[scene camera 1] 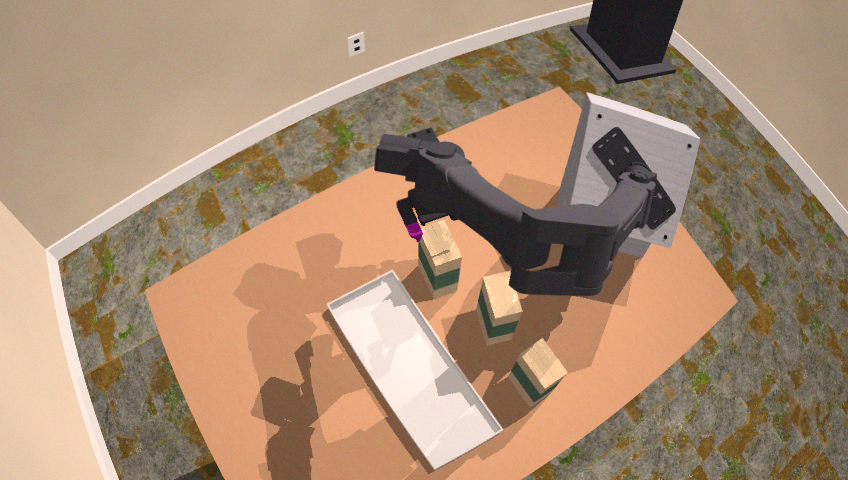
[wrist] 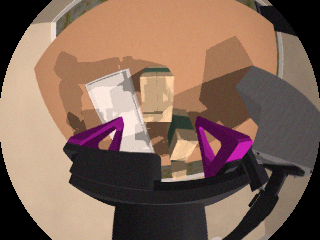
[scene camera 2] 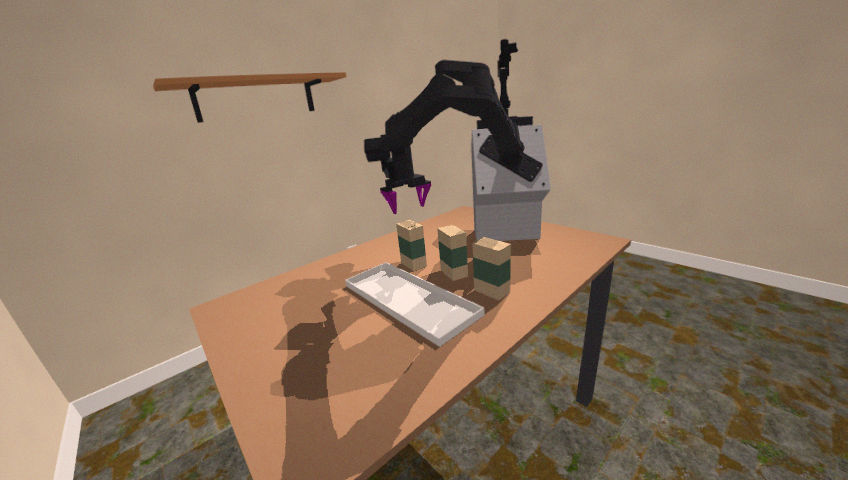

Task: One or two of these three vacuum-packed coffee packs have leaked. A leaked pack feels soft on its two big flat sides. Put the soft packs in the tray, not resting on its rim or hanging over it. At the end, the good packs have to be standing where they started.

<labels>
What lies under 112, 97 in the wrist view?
A white tray.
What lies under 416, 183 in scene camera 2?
My gripper.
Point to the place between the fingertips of my gripper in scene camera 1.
443, 229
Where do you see a white tray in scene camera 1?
404, 357
</labels>
